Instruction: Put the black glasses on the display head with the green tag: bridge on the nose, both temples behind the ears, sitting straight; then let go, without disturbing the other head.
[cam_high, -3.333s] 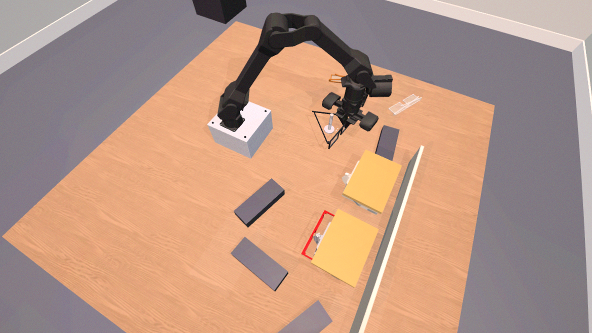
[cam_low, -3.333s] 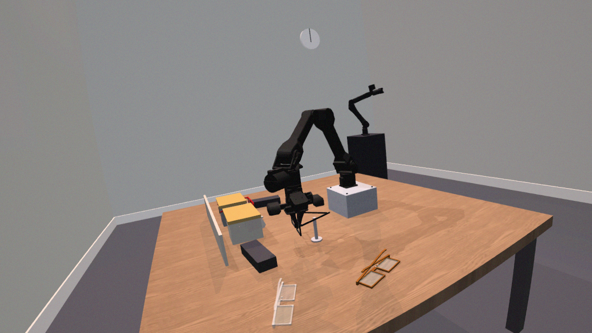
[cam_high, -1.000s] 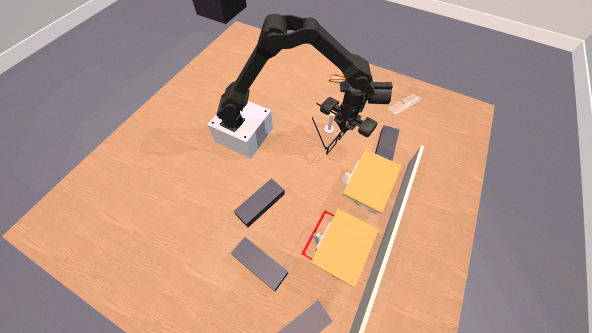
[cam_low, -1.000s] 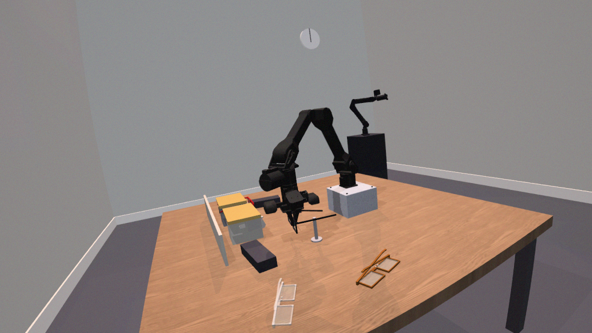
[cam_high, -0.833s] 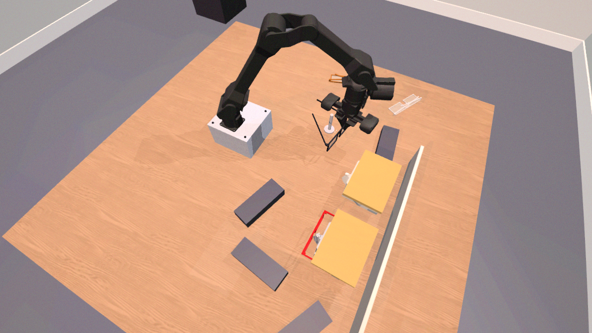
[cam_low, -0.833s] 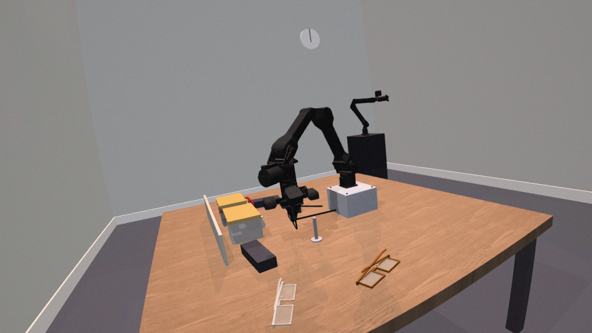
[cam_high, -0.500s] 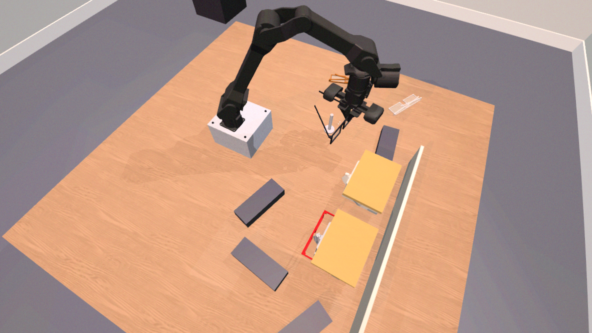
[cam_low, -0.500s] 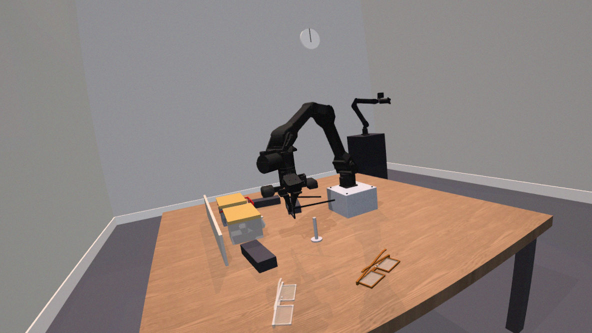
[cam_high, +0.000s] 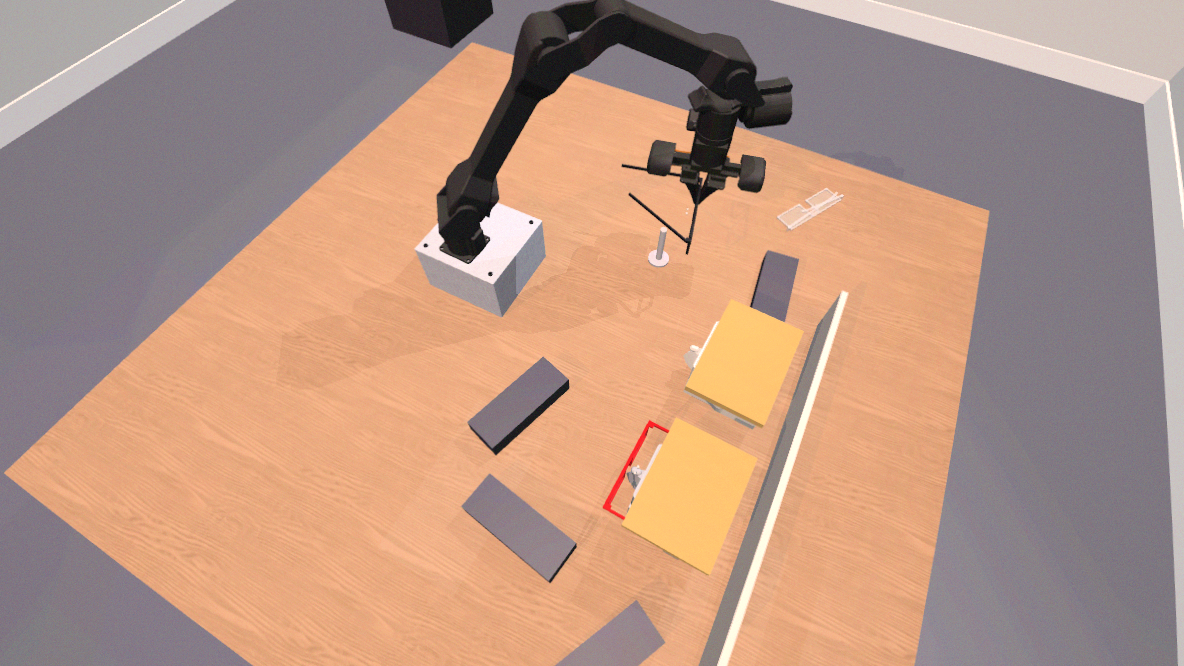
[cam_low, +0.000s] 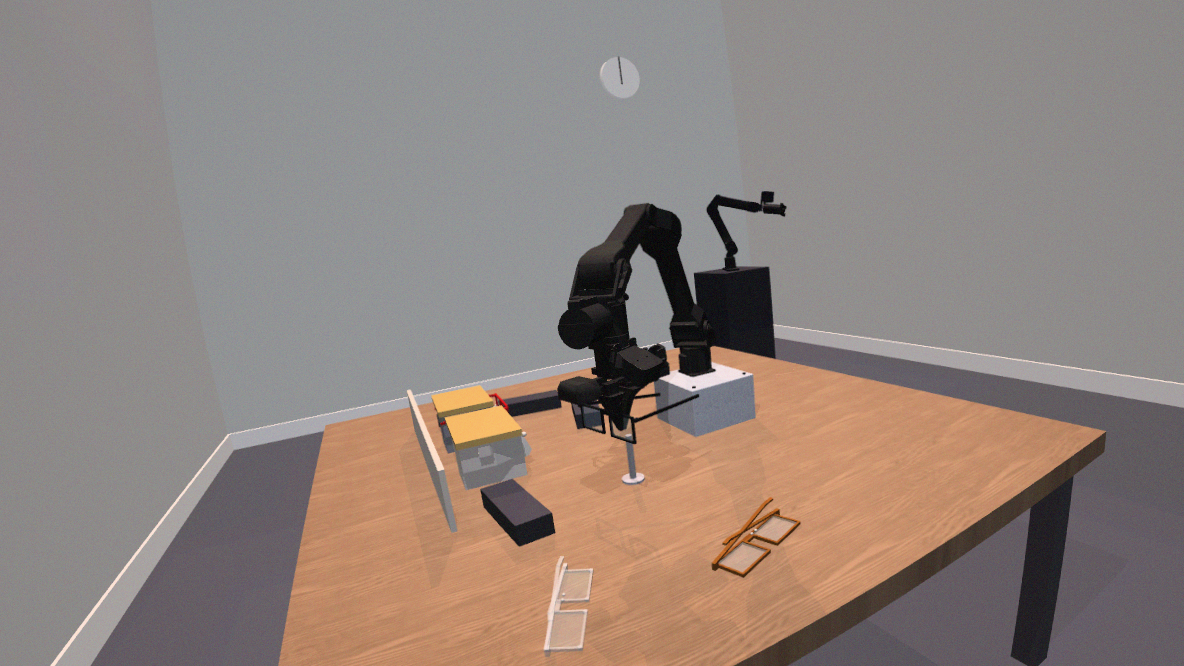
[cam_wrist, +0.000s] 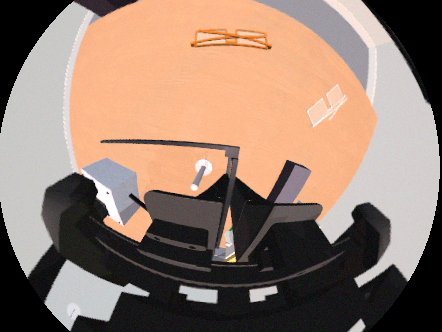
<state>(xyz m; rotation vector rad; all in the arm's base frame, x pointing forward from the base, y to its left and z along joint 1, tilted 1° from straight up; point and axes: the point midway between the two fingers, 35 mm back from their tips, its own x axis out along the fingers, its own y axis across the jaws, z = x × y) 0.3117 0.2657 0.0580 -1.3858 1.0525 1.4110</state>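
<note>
Right now the white peg is 10 cm below my gripper tip, 6 cm to the right of it and 3 cm behind it. From my gripper tip the other things lie so: thin white panel 35 cm to the right, 29 cm ahead, 7 cm below.
</note>
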